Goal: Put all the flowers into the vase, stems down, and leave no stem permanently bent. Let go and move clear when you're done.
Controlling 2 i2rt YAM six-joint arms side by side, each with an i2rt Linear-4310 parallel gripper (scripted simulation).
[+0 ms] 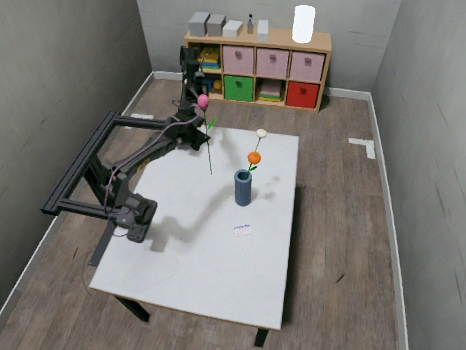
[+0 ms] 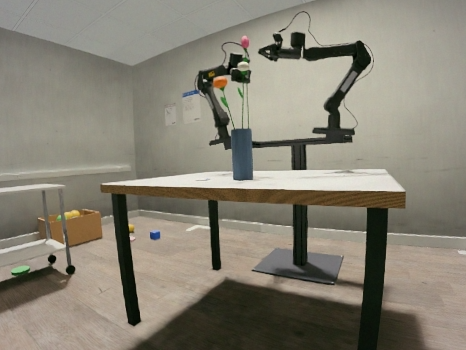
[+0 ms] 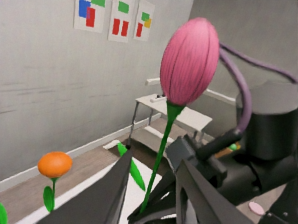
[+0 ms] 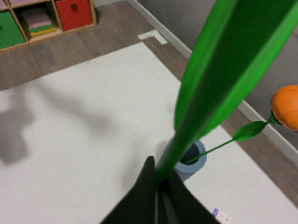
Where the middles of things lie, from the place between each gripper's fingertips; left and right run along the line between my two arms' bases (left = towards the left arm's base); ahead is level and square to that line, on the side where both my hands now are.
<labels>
The pink flower (image 3: 189,63) lies 6 cm to the right of my left hand, 4 cm ahead of it and 1 cm above it. The rest, counted from my left hand: orange flower (image 3: 55,165) 24 cm below, 23 cm ahead, 8 cm to the right.
Now: the orange flower 200 mm ahead of my right hand, 100 mm below it and 20 mm to the right of it. From my right hand the other things lie so: pink flower 150 mm above, 10 mm ahead.
</labels>
